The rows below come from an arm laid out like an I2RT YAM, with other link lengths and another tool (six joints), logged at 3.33 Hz.
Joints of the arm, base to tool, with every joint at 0 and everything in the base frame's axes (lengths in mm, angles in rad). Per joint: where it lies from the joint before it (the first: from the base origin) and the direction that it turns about. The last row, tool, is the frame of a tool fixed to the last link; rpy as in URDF.
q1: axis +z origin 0 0 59.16
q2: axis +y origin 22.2 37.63 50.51
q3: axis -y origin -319.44 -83.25 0
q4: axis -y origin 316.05 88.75 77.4
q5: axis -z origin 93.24 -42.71 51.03
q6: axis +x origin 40.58 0 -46.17
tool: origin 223 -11 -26 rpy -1.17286 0.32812 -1.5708
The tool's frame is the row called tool.
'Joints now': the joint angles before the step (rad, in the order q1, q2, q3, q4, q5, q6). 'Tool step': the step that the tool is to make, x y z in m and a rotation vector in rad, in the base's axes. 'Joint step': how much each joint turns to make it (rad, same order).
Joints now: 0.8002, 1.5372, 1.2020, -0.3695, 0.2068, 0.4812
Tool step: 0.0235, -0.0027, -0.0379, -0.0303, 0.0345, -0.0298
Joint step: -0.0328, 0.0981, 0.0176, 0.0346, -0.0042, 0.0001
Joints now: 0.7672, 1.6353, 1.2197, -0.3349, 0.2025, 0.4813
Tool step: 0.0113, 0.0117, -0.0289, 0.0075, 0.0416, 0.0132
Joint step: -0.0186, 0.0821, 0.0237, 0.0328, -0.0465, 0.0026
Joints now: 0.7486, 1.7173, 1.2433, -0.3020, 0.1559, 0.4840
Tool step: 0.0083, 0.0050, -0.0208, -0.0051, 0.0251, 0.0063
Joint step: -0.0123, 0.0579, 0.0197, 0.0167, -0.0225, -0.0039
